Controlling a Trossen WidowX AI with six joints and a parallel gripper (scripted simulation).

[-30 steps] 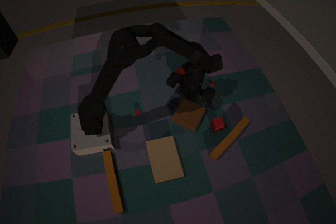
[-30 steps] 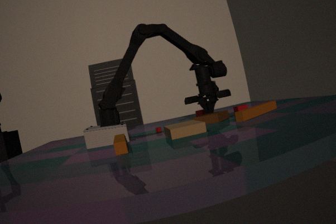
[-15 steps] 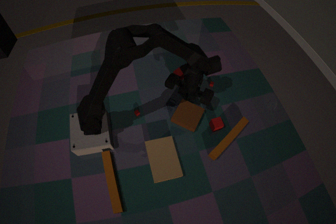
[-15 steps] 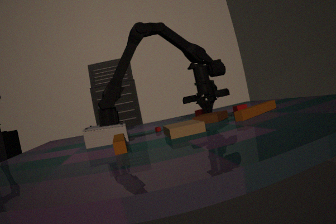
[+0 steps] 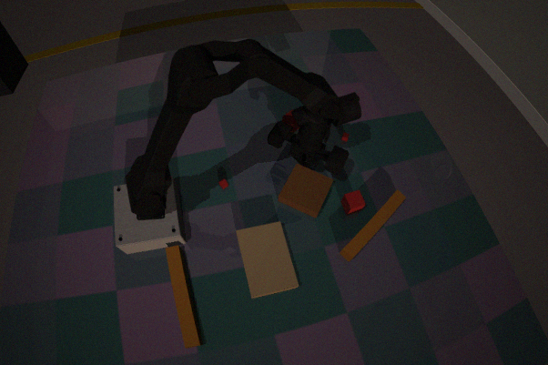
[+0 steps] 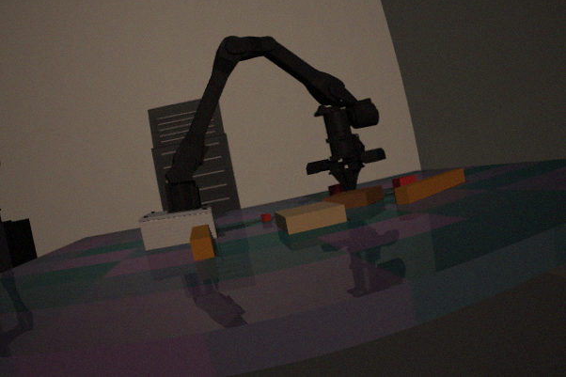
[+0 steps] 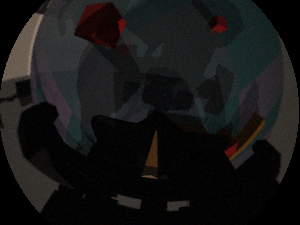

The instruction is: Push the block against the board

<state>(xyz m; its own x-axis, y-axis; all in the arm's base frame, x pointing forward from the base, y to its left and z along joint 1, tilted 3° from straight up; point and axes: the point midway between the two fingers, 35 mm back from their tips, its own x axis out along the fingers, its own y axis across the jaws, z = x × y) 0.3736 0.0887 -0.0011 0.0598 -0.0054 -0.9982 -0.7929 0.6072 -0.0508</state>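
Now: the brown square block 70 mm to the right of my gripper tip and 10 mm behind it. From my gripper tip the other things lie so: tan board 230 mm to the right, 130 mm behind.
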